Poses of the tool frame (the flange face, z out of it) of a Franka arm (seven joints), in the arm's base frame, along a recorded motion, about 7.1 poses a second.
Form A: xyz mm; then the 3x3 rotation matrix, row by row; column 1 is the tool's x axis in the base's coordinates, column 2 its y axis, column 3 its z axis. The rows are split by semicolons.
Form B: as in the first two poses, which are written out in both.
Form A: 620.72 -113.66 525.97; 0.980 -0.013 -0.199; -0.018 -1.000 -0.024; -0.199 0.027 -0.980
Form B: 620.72 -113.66 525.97 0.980 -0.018 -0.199 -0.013 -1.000 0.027
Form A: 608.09 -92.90 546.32; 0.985 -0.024 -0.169; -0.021 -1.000 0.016; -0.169 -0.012 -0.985
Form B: 608.09 -92.90 546.32 0.985 -0.021 -0.169 -0.024 -1.000 -0.012
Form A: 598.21 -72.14 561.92; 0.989 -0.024 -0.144; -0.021 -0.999 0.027; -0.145 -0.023 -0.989
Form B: 598.21 -72.14 561.92 0.989 -0.021 -0.145 -0.024 -0.999 -0.023
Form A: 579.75 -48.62 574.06; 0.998 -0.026 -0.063; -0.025 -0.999 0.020; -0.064 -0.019 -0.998
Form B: 579.75 -48.62 574.06 0.998 -0.025 -0.064 -0.026 -0.999 -0.019
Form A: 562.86 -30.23 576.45; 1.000 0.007 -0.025; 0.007 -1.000 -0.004; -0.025 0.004 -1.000
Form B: 562.86 -30.23 576.45 1.000 0.007 -0.025 0.007 -1.000 0.004
